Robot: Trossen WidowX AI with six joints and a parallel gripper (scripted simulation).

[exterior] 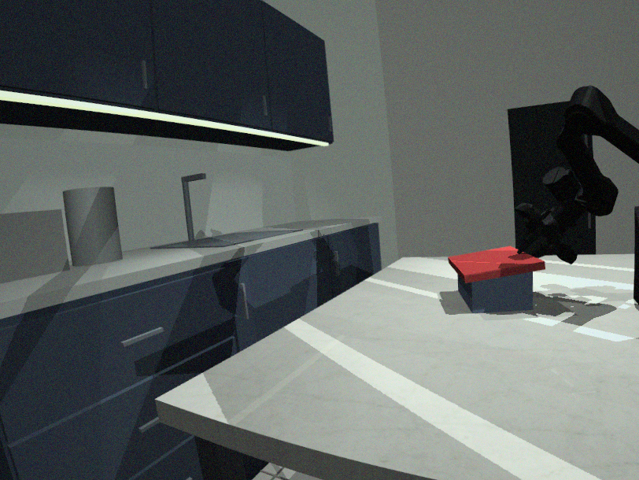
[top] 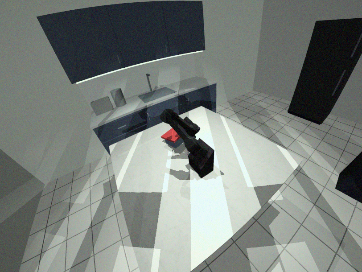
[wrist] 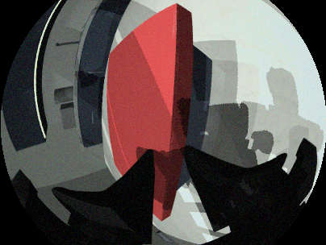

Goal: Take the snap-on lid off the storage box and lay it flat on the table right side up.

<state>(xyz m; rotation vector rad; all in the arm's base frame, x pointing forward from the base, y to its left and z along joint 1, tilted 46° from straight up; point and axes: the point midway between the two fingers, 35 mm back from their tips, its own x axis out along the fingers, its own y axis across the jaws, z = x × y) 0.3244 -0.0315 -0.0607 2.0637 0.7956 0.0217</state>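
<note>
The red lid lies 8 cm ahead of my gripper tip and 2 cm to the left of it. From my gripper tip the other things lie so: storage box: 7 cm ahead, 6 cm below, 2 cm to the left.
</note>
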